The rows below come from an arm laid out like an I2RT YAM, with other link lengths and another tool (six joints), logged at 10 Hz.
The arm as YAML. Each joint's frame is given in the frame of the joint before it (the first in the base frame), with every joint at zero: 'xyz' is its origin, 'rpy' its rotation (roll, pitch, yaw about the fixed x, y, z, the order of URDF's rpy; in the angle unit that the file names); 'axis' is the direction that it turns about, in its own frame. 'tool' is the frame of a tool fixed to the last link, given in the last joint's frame.
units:
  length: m
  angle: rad
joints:
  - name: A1
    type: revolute
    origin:
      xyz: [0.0, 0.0, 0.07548]
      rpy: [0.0, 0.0, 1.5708]
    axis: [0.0, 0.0, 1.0]
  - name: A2
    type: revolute
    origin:
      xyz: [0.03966, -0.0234, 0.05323]
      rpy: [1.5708, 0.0, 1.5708]
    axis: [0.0, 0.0, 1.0]
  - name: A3
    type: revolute
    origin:
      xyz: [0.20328, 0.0, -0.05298]
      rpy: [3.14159, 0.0, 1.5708]
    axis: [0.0, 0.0, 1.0]
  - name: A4
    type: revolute
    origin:
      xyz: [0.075, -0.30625, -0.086]
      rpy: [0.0, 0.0, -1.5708]
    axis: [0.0, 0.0, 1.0]
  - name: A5
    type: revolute
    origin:
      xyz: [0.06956, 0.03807, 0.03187]
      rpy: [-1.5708, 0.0, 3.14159]
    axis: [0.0, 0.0, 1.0]
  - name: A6
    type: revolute
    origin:
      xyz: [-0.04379, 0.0, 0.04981]
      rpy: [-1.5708, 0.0, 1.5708]
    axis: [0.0, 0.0, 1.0]
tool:
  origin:
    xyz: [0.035, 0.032, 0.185]
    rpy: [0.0, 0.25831, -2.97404]
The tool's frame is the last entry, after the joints.
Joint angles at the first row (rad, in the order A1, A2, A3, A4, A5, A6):
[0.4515, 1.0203, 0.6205, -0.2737, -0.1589, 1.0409]
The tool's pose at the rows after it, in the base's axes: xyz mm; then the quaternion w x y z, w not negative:
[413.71, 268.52, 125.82, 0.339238, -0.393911, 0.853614, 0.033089]
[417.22, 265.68, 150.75, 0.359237, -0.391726, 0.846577, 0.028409]
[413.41, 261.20, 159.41, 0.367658, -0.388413, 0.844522, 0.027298]
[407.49, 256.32, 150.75, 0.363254, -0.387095, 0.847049, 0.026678]
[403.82, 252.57, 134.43, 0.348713, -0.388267, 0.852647, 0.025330]
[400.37, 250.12, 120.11, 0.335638, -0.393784, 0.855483, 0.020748]
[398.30, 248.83, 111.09, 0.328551, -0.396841, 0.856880, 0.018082]
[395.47, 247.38, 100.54, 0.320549, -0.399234, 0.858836, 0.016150]
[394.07, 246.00, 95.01, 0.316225, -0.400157, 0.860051, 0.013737]
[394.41, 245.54, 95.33, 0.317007, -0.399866, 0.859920, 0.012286]
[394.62, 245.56, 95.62, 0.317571, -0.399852, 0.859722, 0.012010]
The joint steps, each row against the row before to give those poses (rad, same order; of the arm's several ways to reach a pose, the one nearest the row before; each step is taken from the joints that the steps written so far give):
[-0.0138, -0.0122, 0.0645, -0.0404, 0.0008, -0.0172]
[-0.0095, -0.0321, 0.0240, -0.0153, -0.0004, -0.0114]
[-0.0050, -0.0496, -0.0187, -0.0130, 0.0004, -0.0001]
[-0.0042, -0.0400, -0.0435, -0.0061, 0.0000, 0.0004]
[-0.0045, -0.0042, -0.0279, -0.0080, -0.0004, -0.0030]
[-0.0027, 0.0019, -0.0202, -0.0076, 0.0011, -0.0141]
[-0.0008, 0.0015, -0.0149, 0.0004, 0.0016, -0.0077]
[0.0000, 0.0000, -0.0194, 0.0019, 0.0019, -0.0049]
[0.0000, -0.0008, -0.0103, 0.0000, 0.0038, -0.0035]
[0.0000, -0.0011, -0.0008, 0.0011, 0.0027, -0.0011]
[0.0000, 0.0000, 0.0000, 0.0012, 0.0003, -0.0004]

